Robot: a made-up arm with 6 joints.
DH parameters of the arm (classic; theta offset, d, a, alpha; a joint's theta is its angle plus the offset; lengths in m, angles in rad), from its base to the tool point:
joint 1: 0 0.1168 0 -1.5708
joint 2: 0.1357 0 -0.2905 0
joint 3: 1.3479 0 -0.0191 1.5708
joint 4: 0 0.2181 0 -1.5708
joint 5: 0 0 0.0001 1.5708
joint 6: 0 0.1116 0 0
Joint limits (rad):
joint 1: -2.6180..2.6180
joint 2: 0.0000..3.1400
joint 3: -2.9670..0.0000
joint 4: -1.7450..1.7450
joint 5: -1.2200..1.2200
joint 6: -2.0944..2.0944
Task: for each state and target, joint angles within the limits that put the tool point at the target. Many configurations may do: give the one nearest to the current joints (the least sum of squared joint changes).
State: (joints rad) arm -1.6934 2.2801 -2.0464 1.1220 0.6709 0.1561
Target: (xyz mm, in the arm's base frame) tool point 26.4 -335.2 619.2
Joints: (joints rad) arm -1.6136 1.8495 -2.5807 1.2016 0.4011 0.1561
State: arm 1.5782 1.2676 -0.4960 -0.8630 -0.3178 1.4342
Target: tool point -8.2 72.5 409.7
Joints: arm 1.4519 0.4940 -0.6803 -0.8206 -0.2074 1.4342
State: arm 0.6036 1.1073 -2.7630 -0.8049 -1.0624 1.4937
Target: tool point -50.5 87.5 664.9
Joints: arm 0.7068 1.3553 -2.4780 -1.2473 -1.2200 1.4937
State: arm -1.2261 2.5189 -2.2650 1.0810 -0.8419 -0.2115
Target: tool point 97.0 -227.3 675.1
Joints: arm -0.9808 1.8158 -2.6968 0.9421 -0.5338 -0.2115
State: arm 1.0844 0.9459 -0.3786 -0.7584 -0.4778 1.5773
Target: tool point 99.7 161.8 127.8
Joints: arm 0.8969 1.4951 -0.2510 -0.7363 -0.3138 1.5773
